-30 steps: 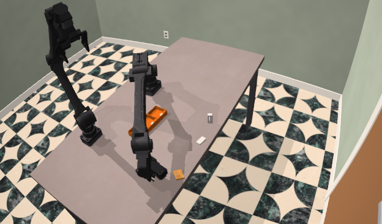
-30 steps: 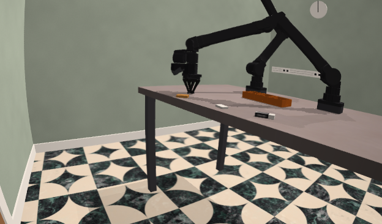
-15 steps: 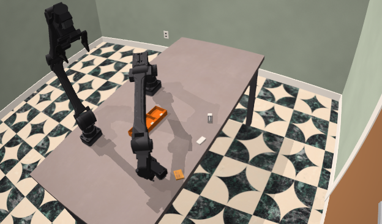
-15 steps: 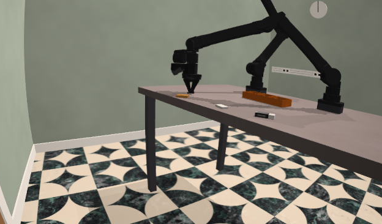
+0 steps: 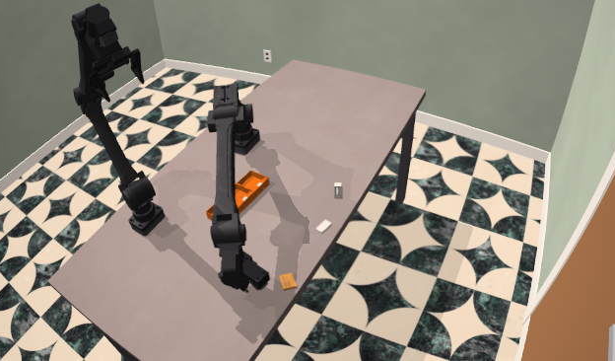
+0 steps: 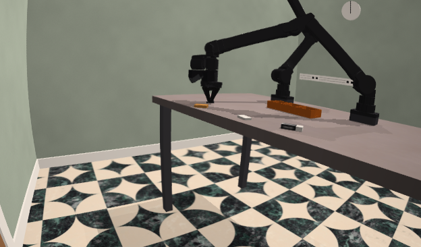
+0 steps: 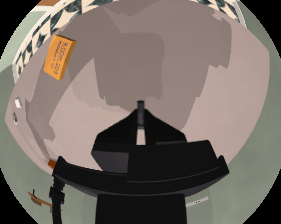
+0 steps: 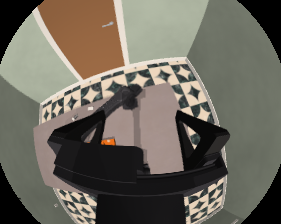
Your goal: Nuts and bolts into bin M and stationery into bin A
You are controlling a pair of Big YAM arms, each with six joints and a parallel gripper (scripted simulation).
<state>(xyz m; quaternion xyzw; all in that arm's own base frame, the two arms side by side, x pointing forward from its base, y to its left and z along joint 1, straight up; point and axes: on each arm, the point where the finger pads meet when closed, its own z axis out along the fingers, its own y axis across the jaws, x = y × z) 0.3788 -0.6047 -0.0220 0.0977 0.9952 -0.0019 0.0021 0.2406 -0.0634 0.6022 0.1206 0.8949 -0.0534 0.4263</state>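
The brass nut is 27 cm behind my left hand and 18 cm to the left of it. From my left hand the other things lie so: orange notepad: 10 cm to the left, 9 cm ahead; then black bolt: 1 cm behind; then white eraser: 34 cm to the left, 5 cm ahead, 1 cm below.
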